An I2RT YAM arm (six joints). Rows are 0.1 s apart.
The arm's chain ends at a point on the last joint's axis. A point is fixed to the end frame.
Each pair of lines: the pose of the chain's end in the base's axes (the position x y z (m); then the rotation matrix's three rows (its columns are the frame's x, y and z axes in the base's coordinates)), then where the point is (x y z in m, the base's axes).
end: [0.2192 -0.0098 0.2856], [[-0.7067 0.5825 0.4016], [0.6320 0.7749 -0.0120], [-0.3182 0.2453 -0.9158]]
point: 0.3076 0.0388 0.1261
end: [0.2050 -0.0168 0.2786], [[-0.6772 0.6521 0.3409], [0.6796 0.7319 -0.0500], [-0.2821 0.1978 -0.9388]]
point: 0.2864 0.0237 0.1132
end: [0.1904 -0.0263 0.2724], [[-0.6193 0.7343 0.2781], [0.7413 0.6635 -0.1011], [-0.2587 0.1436 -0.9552]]
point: 0.2657 0.0027 0.1018
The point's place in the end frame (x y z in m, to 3 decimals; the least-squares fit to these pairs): 0.019 0.050 0.181
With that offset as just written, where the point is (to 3 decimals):
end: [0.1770 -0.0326 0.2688], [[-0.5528 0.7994 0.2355], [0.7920 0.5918 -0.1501], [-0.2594 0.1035 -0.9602]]
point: 0.249 -0.015 0.095
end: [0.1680 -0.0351 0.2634], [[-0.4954 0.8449 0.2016], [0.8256 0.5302 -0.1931], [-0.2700 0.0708 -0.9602]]
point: 0.237 -0.028 0.088
